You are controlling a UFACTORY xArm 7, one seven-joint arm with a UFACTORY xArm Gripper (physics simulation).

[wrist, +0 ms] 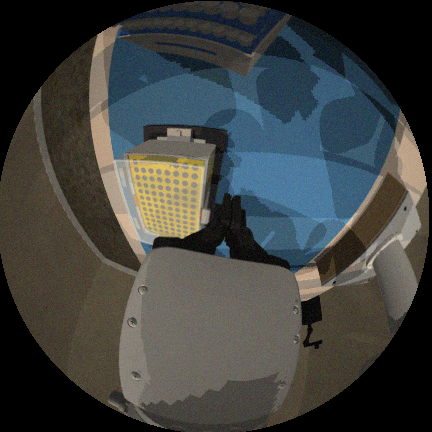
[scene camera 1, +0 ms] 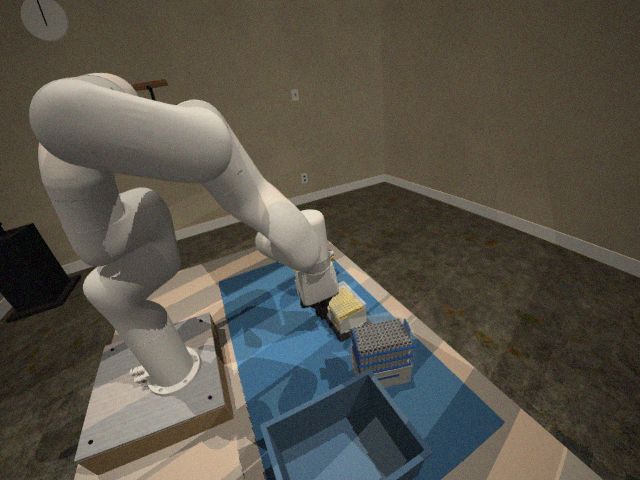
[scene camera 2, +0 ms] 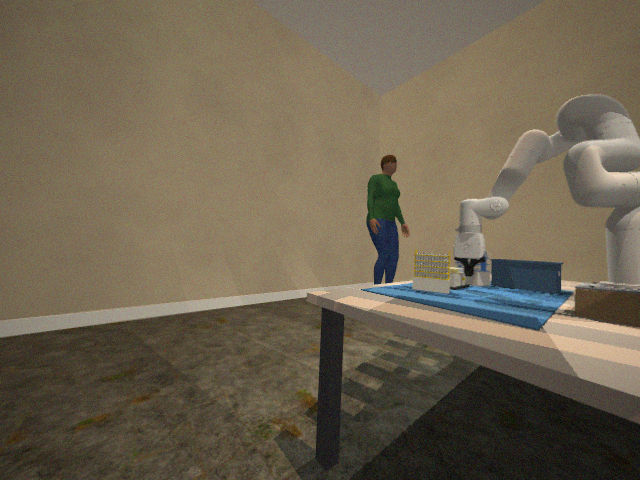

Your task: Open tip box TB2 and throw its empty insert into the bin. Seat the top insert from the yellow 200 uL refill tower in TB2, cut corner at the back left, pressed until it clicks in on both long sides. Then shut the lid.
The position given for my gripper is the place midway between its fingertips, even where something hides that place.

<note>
My gripper (scene camera 1: 322,316) is shut, holding nothing. Also in view: a blue tip tower (wrist: 236,44). Also in view: a tip box TB2 (scene camera 1: 341,328) and a dark blue bin (scene camera 2: 540,276).
My gripper also shows in the wrist view (wrist: 228,204). The tip box TB2 shows as well in the wrist view (wrist: 202,142).
</note>
